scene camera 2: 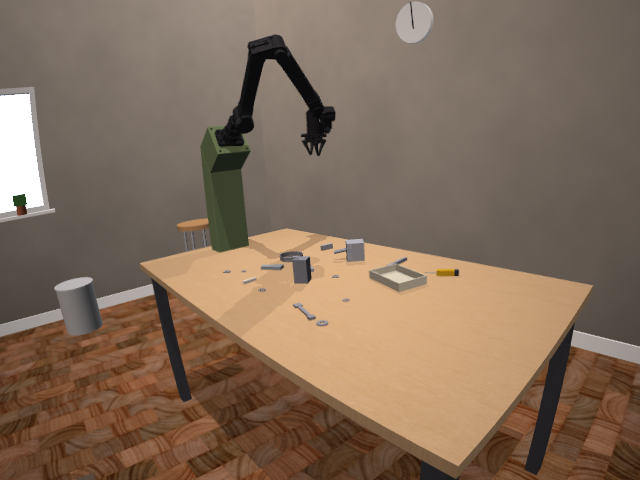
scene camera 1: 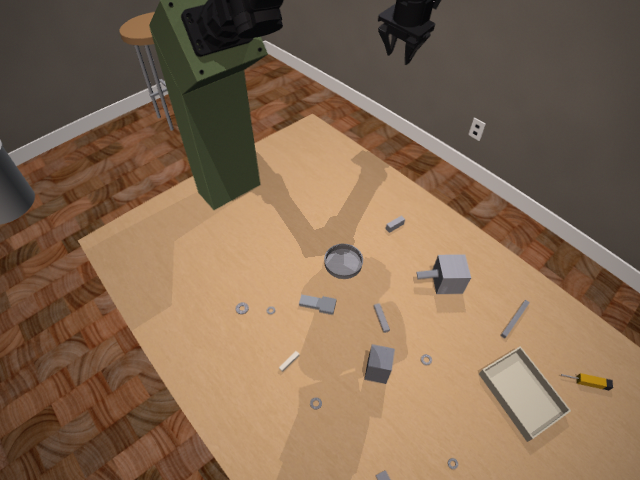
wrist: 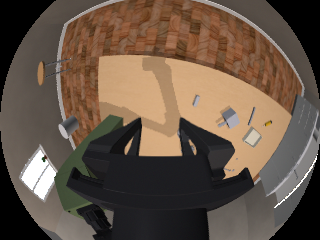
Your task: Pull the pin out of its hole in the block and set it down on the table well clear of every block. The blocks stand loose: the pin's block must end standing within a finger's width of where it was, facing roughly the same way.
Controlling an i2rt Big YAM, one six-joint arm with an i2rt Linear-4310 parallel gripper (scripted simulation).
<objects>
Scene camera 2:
shallow tray: 405,278
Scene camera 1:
gripper: 398,59
light grey block: 454,275
shallow tray: 533,399
darker grey block: 379,366
round dish: 343,261
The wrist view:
gripper: 160,121
</objects>
